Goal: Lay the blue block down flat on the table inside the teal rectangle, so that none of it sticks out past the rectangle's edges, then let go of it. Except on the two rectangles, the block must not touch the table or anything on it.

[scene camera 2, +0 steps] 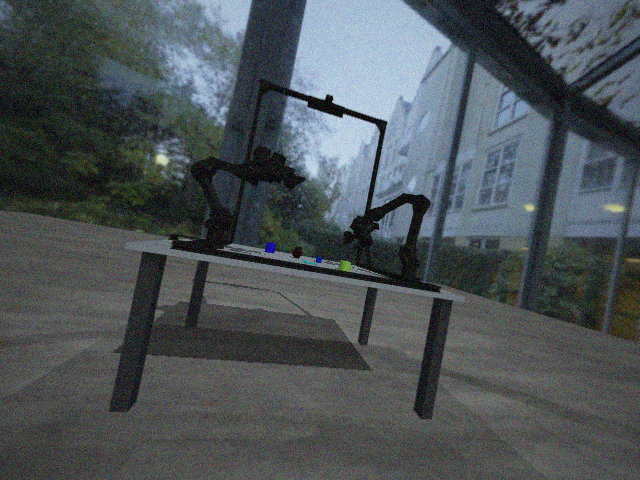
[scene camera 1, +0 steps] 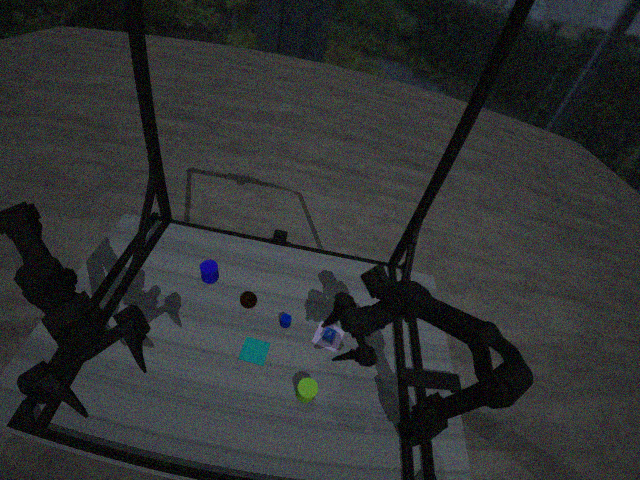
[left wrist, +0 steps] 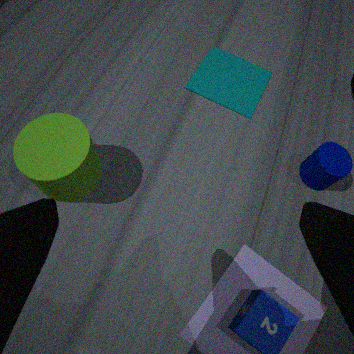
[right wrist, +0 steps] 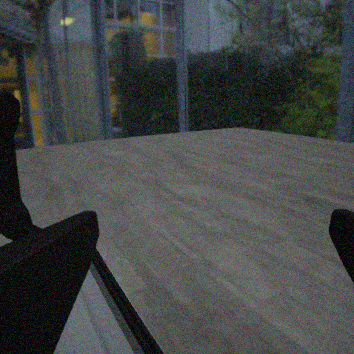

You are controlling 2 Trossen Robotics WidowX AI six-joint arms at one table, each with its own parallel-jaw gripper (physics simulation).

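Frame: origin at the left arm's base, x ahead, y left, z up, level; centimetres.
Where they show: left gripper, between the fingertips: [scene camera 2: 347, 247] [scene camera 1: 327, 343] [left wrist: 181, 212]; right gripper, between the fingertips: [scene camera 2: 300, 175] [scene camera 1: 116, 393] [right wrist: 214, 222]; left arm's base, origin of its link: [scene camera 2: 407, 278] [scene camera 1: 414, 431]; right arm's base, origin of its link: [scene camera 2: 213, 243].
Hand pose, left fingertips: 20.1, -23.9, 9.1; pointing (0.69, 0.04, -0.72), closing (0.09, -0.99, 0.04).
Note:
Each offset is from my left fingertips to the top centre of the thing, as dx, dy, dz. "spot": to the spot under its first point.
The blue block @[-4.3, -6.9, -9.1] [scene camera 1: 328, 335] [left wrist: 252, 316], with a white 2 on its upper face, rests on the lilac rectangle @[spot: -0.8, -6.2, -10.9] [scene camera 1: 317, 339] [left wrist: 280, 280]. Its lower end is cut off by the left wrist view's bottom edge. The flat teal rectangle @[spot: +17.5, -4.3, -10.9] [scene camera 1: 254, 351] [left wrist: 230, 82] lies on the table to the left of the lilac one in scene camera 1, with no object on it. My left gripper [scene camera 1: 328, 342] [left wrist: 181, 212] is open and empty above the table near the block, its fingers wide apart. My right gripper [scene camera 1: 116, 393] [right wrist: 214, 222] is open and empty, high at the left, far from the block.
A yellow-green cylinder @[+5.5, +8.6, -6.6] [scene camera 1: 307, 388] [scene camera 2: 344, 265] [left wrist: 52, 146] stands below and between the rectangles in scene camera 1. A small blue cylinder @[+7.9, -12.4, -7.9] [scene camera 1: 285, 320] [scene camera 2: 318, 259] [left wrist: 335, 160] stands left of the lilac rectangle. A dark brown round object @[+18.3, -19.7, -6.0] [scene camera 1: 248, 299] [scene camera 2: 297, 252] and a larger blue cylinder @[+30.1, -30.6, -5.6] [scene camera 1: 209, 271] [scene camera 2: 270, 247] are farther back.

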